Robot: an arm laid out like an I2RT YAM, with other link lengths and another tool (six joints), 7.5 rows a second.
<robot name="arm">
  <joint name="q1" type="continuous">
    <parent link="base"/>
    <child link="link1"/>
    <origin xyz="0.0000 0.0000 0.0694" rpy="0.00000 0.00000 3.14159"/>
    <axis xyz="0 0 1"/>
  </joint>
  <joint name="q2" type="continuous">
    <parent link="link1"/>
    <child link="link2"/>
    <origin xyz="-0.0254 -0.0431 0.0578" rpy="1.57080 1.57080 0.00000"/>
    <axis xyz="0 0 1"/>
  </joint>
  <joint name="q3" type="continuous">
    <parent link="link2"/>
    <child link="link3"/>
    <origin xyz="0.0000 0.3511 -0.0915" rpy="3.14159 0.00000 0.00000"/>
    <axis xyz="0 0 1"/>
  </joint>
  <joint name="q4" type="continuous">
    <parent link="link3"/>
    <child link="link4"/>
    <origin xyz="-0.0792 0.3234 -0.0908" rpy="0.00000 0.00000 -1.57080"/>
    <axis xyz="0 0 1"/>
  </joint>
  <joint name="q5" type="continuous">
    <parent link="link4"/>
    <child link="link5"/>
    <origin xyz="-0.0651 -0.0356 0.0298" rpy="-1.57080 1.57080 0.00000"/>
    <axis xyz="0 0 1"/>
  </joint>
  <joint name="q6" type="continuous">
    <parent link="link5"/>
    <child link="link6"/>
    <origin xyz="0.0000 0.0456 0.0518" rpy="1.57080 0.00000 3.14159"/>
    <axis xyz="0 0 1"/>
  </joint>
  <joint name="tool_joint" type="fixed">
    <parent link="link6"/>
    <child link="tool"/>
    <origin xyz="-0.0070 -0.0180 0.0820" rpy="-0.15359 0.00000 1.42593"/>
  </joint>
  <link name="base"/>
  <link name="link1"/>
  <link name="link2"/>
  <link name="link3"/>
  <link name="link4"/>
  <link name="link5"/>
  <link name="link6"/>
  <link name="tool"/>
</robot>
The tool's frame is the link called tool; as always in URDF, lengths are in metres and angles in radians. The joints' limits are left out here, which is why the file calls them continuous.
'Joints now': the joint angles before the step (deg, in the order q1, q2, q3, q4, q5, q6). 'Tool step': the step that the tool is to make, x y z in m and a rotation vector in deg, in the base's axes. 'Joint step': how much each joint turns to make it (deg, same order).
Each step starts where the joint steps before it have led.
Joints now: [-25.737 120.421 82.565 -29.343 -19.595 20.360]
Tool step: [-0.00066 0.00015 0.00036 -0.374 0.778 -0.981]
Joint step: [0.241 -0.110 0.108 -0.459 1.093 0.918]
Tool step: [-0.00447 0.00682 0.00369 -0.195 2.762 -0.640]
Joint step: [0.831 -0.525 0.590 -3.257 1.792 0.918]
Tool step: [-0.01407 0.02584 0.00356 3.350 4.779 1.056]
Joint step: [1.661 -1.290 -0.372 -6.360 -0.896 0.962]
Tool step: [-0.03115 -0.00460 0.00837 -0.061 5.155 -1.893]
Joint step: [-1.268 -2.818 -1.813 -5.661 2.208 0.152]
